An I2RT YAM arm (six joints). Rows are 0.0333 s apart.
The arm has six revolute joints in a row. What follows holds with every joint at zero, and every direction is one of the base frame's.
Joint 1 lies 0.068 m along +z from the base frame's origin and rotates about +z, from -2.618 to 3.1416 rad.
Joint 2 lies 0.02 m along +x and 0.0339 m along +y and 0.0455 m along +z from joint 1 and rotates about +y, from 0 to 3.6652 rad.
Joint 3 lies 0.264 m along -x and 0.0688 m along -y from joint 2 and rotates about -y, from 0 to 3.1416 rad.
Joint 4 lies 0.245 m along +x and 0.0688 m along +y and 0.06 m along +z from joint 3 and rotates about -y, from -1.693 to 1.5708 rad.
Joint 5 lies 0.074 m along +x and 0.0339 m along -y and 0.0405 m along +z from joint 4 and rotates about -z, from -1.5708 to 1.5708 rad.
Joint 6 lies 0.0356 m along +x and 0.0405 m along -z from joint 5 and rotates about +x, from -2.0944 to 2.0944 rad.
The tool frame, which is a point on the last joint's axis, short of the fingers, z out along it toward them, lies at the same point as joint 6; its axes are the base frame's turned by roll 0, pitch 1.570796 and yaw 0 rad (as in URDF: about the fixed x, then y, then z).
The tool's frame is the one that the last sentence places.
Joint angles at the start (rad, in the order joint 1, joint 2, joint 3, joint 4, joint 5, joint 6): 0.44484, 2.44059, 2.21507, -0.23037, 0.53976, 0.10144
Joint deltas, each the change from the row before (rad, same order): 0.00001, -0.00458, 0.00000, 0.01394, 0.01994, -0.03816; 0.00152, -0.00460, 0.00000, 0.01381, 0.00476, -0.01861; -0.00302, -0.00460, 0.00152, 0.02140, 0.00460, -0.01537; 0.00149, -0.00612, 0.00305, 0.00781, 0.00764, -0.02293; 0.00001, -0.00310, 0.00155, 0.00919, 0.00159, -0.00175; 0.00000, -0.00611, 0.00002, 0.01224, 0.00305, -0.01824; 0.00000, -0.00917, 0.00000, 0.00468, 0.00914, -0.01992; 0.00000, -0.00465, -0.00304, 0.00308, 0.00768, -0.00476; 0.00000, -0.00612, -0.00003, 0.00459, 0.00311, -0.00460
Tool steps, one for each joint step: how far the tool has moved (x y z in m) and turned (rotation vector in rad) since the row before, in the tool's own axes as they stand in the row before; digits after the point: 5 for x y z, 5 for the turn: -0.00358, -0.00120, -0.00143, 0.01856, -0.01738, -0.02849; -0.00348, -0.00007, -0.00182, 0.00251, -0.01607, -0.00933; -0.00486, -0.00239, -0.00065, 0.00654, -0.02283, 0.00041; -0.00462, -0.00071, -0.00247, 0.00600, -0.01468, -0.01419; -0.00289, -0.00069, -0.00102, 0.00152, -0.01161, 0.00580; -0.00408, -0.00121, -0.00172, 0.00312, -0.01535, -0.00818; -0.00469, -0.00206, -0.00254, 0.00941, -0.01132, -0.01226; -0.00142, -0.00101, -0.00102, 0.00781, -0.00361, -0.00213; -0.00325, -0.00136, -0.00166, 0.00347, -0.00868, 0.00143
